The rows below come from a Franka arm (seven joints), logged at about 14 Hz.
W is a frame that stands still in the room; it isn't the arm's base.
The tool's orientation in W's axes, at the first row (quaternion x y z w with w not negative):
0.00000 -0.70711 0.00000 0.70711
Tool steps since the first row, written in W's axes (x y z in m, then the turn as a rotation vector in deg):
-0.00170 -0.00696 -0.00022 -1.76 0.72 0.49
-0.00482 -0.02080 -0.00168 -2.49 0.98 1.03
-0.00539 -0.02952 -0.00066 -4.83 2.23 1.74
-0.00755 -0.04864 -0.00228 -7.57 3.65 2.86
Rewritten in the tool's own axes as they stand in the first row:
-0.00022 -0.00696 0.00170 0.49 0.72 1.76
-0.00168 -0.02080 0.00482 1.03 0.98 2.49
-0.00066 -0.02952 0.00539 1.74 2.23 4.83
-0.00228 -0.04864 0.00755 2.86 3.65 7.57

